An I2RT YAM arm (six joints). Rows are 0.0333 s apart.
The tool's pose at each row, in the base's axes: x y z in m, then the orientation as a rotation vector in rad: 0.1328 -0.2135 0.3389 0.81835 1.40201 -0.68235; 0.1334 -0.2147 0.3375 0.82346 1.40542 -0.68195; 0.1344 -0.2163 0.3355 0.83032 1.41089 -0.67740; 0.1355 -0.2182 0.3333 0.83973 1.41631 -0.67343; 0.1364 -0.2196 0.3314 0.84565 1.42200 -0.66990; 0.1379 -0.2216 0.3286 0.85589 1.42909 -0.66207; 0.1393 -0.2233 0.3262 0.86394 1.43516 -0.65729; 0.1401 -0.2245 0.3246 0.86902 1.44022 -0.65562; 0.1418 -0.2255 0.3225 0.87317 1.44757 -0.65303; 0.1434 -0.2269 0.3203 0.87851 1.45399 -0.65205; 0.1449 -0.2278 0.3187 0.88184 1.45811 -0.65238; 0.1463 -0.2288 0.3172 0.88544 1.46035 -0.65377; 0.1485 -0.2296 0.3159 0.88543 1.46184 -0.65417
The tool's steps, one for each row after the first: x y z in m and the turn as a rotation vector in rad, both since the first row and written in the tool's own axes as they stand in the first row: 0.0014 -0.0003 0.0013 0.00276 0.00510 0.00105; 0.0033 -0.0006 0.0032 0.00390 0.01342 0.00455; 0.0055 -0.0009 0.0055 0.00709 0.02268 0.00885; 0.0074 -0.0012 0.0071 0.00824 0.03060 0.01116; 0.0101 -0.0013 0.0097 0.00947 0.04233 0.01743; 0.0125 -0.0013 0.0119 0.01124 0.05172 0.02126; 0.0141 -0.0015 0.0133 0.01307 0.05843 0.02227; 0.0162 -0.0009 0.0152 0.01352 0.06683 0.02239; 0.0184 -0.0005 0.0172 0.01583 0.07465 0.02246; 0.0201 0.0000 0.0189 0.01783 0.07946 0.02186; 0.0216 0.0005 0.0205 0.02082 0.08261 0.02159; 0.0230 0.0017 0.0224 0.02092 0.08378 0.02066
